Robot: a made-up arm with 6 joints. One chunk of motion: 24 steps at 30 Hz.
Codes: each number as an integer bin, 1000 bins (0 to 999) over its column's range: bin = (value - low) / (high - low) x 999, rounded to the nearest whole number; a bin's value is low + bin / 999 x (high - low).
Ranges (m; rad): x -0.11..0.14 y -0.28..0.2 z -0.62..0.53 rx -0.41..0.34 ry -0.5..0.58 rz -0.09..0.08
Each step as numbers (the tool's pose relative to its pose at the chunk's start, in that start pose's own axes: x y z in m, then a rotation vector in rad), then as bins.
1 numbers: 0.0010 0.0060 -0.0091 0.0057 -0.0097 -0.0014
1 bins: 444 595 531 554 454 521
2 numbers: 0.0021 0.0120 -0.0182 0.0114 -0.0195 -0.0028
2 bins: 448 608 523 561 444 512
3 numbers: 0.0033 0.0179 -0.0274 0.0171 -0.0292 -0.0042
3 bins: 453 620 515 569 435 504
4 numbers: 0.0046 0.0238 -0.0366 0.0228 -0.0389 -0.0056
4 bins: 458 632 507 576 427 496
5 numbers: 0.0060 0.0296 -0.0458 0.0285 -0.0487 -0.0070
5 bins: 464 644 499 584 417 488
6 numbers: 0.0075 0.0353 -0.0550 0.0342 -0.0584 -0.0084
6 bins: 470 656 491 592 408 480
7 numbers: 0.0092 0.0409 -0.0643 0.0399 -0.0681 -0.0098
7 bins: 476 668 483 599 400 471
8 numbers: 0.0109 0.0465 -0.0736 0.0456 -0.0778 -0.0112
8 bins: 483 680 475 607 391 463
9 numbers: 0.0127 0.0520 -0.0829 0.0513 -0.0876 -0.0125
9 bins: 490 691 467 614 381 455
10 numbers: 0.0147 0.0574 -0.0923 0.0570 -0.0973 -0.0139
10 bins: 498 702 458 622 372 447
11 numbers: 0.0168 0.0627 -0.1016 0.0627 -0.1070 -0.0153
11 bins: 507 713 450 630 364 439
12 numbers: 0.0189 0.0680 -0.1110 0.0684 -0.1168 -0.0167
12 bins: 515 724 442 637 354 431
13 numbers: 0.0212 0.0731 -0.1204 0.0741 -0.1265 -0.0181
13 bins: 524 735 434 645 345 423
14 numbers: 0.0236 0.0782 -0.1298 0.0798 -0.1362 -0.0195
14 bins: 534 746 426 652 337 414
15 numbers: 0.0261 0.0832 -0.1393 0.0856 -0.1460 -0.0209
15 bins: 544 756 418 660 327 406
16 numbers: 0.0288 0.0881 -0.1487 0.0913 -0.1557 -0.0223
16 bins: 555 766 409 668 318 398
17 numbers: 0.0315 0.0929 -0.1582 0.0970 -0.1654 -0.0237
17 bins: 565 776 401 675 310 390
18 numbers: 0.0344 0.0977 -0.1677 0.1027 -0.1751 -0.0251
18 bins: 577 786 393 683 301 381
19 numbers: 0.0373 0.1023 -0.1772 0.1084 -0.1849 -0.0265
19 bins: 589 796 385 691 291 373
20 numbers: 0.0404 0.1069 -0.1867 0.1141 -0.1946 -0.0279
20 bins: 601 805 376 698 282 365
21 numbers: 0.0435 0.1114 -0.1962 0.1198 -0.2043 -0.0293
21 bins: 613 815 368 706 274 357
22 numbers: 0.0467 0.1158 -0.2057 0.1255 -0.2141 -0.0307
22 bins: 626 824 360 713 264 348
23 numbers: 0.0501 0.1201 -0.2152 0.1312 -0.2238 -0.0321
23 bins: 640 833 352 721 255 340
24 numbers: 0.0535 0.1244 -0.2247 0.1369 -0.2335 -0.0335
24 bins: 653 842 343 728 247 332
